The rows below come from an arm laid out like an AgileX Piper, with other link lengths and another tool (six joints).
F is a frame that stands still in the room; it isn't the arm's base.
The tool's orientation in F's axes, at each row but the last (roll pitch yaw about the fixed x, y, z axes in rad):
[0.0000 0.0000 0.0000]
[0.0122 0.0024 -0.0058]
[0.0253 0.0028 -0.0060]
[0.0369 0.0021 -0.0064]
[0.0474 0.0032 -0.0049]
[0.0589 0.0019 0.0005]
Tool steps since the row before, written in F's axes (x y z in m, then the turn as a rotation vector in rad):
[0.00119 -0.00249 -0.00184 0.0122 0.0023 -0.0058]
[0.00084 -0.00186 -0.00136 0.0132 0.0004 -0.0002]
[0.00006 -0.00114 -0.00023 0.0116 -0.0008 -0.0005]
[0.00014 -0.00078 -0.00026 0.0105 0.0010 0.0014]
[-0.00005 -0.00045 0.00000 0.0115 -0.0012 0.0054]
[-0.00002 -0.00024 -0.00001 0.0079 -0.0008 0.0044]
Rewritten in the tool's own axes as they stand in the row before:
[0.00119 -0.00249 -0.00184 0.0122 0.0023 -0.0058]
[0.00085 -0.00187 -0.00134 0.0132 0.0005 -0.0002]
[0.00007 -0.00115 -0.00020 0.0116 -0.0007 -0.0004]
[0.00015 -0.00079 -0.00023 0.0105 0.0011 0.0014]
[-0.00005 -0.00045 0.00002 0.0115 -0.0009 0.0055]
[-0.00002 -0.00024 0.00000 0.0079 -0.0005 0.0045]

